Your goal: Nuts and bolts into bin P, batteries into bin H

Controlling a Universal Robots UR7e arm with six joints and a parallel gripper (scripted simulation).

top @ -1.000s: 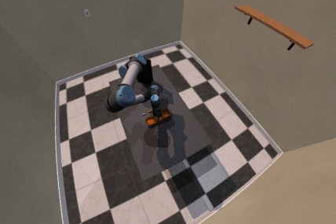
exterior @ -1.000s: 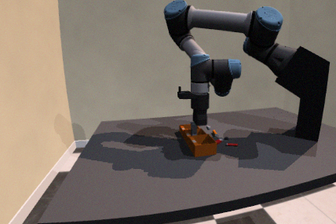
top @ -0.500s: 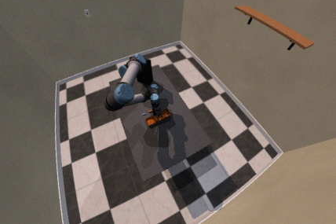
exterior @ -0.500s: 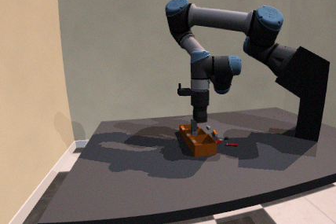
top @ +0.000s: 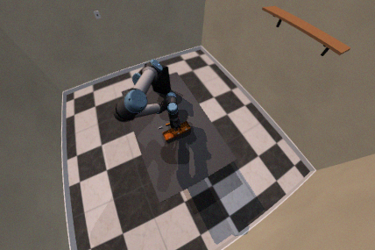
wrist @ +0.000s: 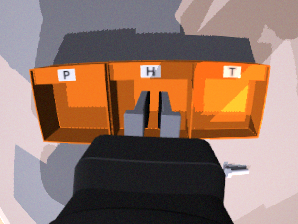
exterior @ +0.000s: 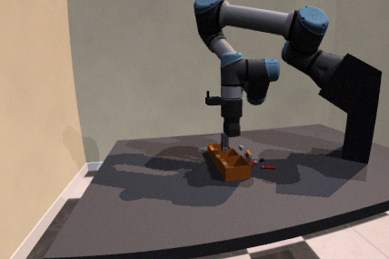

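Right now my hand is 40 mm above the orange three-compartment bin. From my hand the other things lie so: red battery 120 mm behind, 100 mm to the left, 60 mm below; then orange battery 120 mm behind, 20 mm to the right, 60 mm below; then dark nut 140 mm behind, 40 mm to the left, 60 mm below.
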